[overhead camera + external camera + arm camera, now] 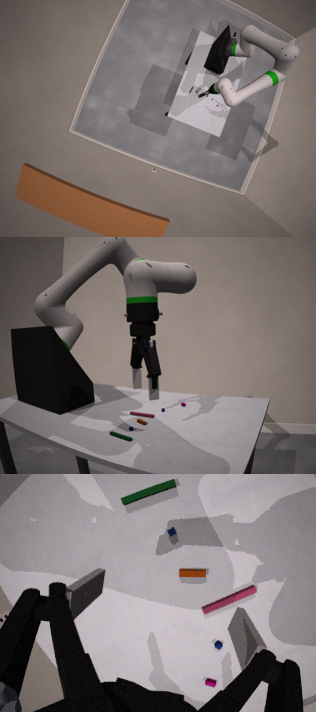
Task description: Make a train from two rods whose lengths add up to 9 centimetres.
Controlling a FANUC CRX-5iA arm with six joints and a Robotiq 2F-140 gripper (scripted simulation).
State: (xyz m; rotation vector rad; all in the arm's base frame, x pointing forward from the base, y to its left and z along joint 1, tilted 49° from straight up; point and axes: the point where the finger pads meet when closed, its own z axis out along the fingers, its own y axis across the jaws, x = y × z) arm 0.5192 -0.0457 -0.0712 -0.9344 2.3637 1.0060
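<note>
Now: hand 12 cm to the left of the green rod, 11 cm above it and 3 cm past it. The rest, counted from my hand: pink rod: 11 cm below, 8 cm to the left, 6 cm behind; then orange rod: 11 cm below, 2 cm behind, 1 cm to the left; then magenta rod: 23 cm to the left, 11 cm below, 4 cm ahead.
</note>
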